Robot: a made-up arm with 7 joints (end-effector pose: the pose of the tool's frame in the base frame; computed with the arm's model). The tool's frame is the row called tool.
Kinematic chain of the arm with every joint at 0, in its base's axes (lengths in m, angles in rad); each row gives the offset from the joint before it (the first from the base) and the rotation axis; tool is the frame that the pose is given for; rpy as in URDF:
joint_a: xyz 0 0 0.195 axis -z
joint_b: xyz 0 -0.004 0.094 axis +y
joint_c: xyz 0 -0.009 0.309 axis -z
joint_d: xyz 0 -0.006 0.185 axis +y
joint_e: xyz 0 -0.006 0.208 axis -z
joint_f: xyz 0 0 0.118 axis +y
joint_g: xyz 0 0 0.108 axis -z
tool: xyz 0 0 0 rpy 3.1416 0 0
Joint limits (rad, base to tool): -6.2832..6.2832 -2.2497..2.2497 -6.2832..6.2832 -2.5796..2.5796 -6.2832..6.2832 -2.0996..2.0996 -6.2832..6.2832
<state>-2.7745 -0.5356 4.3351 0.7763 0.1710 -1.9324 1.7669</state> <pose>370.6 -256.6 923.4 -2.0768 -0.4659 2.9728</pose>
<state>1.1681 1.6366 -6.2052 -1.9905 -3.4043 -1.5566 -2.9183</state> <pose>214.2 -427.3 597.6 2.2982 1.0575 -1.7668</pose>
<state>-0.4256 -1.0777 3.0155 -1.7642 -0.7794 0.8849 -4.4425</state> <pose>-205.5 -103.3 868.0 2.9731 -0.4352 2.3918</pose>
Working (the frame after each row of the table, in the pose's form):
after joint_a: 0.0 0.0 195.0 0.0000 0.0000 0.4256
after joint_b: 1.7 -3.6 289.0 0.0000 -1.0777 0.4256
after joint_c: -242.5 -124.2 435.3 0.2299 1.0631 -2.4543
after joint_d: -393.7 -186.2 522.2 0.1435 -0.6848 -2.7472
after joint_e: -287.8 -103.5 681.0 -0.4452 -0.5560 -1.7876
after joint_f: -226.0 -59.5 771.4 -0.3884 0.2620 -2.1398
after joint_g: -205.5 -103.3 868.0 -0.1685 -0.4352 2.3918

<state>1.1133 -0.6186 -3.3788 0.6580 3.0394 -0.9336 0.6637</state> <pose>-373.4 572.6 726.5 -0.4947 -0.8732 3.0320</pose>
Working (the frame after each row of the table, in the pose's form):
after joint_a: 0.0 0.0 195.0 0.0000 0.0000 -1.1133
after joint_b: -3.6 -1.8 289.0 0.0000 -0.6186 -1.1133
after joint_c: -90.8 155.0 540.7 0.1657 0.5988 2.3168
after joint_d: -133.5 254.9 690.6 0.4265 1.2351 2.6280
after joint_e: -242.2 421.3 752.2 -0.6582 -1.1820 -0.2660
after joint_f: -306.6 513.6 787.6 -2.7524 -0.9134 1.9406
after joint_g: -373.4 572.6 726.5 2.6469 -0.8732 3.0320

